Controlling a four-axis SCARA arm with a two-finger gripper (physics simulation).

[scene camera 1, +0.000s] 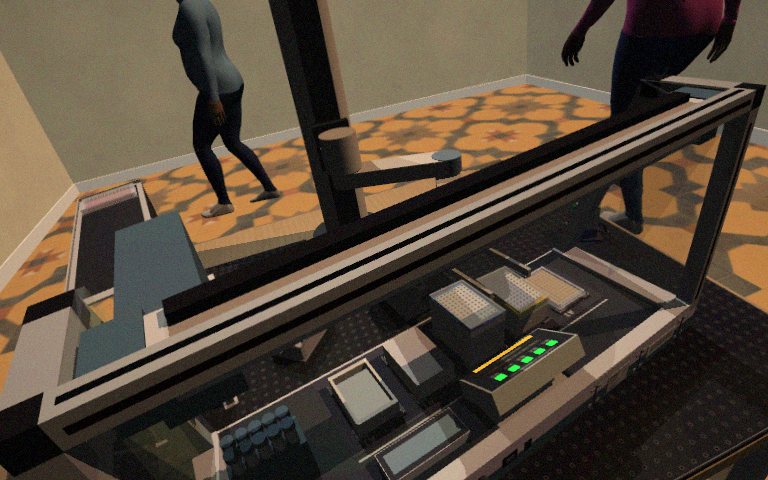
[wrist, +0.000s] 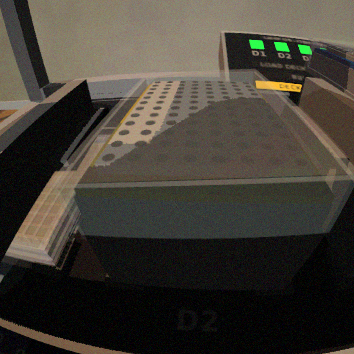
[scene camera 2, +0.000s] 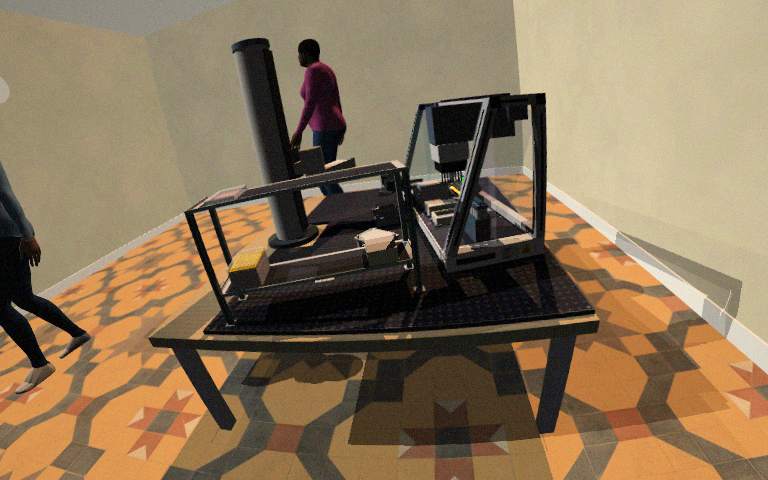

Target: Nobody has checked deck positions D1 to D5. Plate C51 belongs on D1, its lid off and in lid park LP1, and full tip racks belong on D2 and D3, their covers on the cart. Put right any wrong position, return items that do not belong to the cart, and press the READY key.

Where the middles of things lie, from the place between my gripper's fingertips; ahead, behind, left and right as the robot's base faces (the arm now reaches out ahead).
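Tan well plate point(wrist: 41, 236): my hand is 7 cm above it, 2 cm past it and 12 cm to the right of it. Pipetting head point(scene camera 2: 452, 157): 21 cm above my hand, 9 cm ahead of it and 57 cm to the right of it.
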